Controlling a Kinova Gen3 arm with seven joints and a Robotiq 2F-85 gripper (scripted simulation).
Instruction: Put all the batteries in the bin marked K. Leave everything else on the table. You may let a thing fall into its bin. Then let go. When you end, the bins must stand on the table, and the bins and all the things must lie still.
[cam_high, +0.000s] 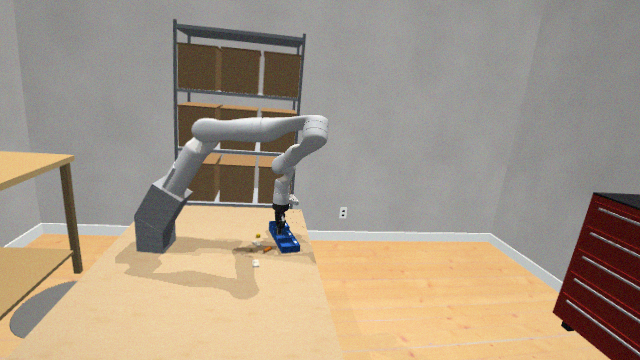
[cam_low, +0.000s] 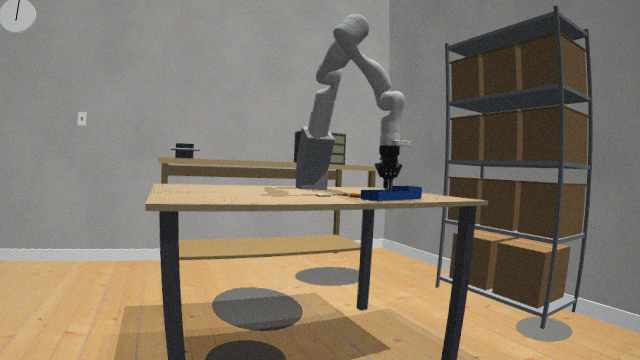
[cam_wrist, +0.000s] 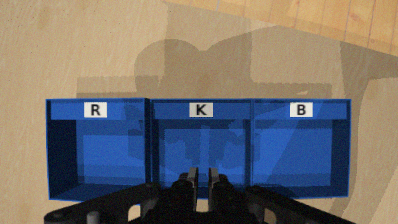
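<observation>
Right now my hand is 3 cm above the blue bin and 2 cm short of it. From my hand the other things lie so: orange battery 9 cm to the right, 8 cm behind, 5 cm below; round black-and-yellow thing 15 cm behind, 7 cm to the right, 5 cm below; yellow die 9 cm behind, 5 cm to the left, 5 cm below.
</observation>
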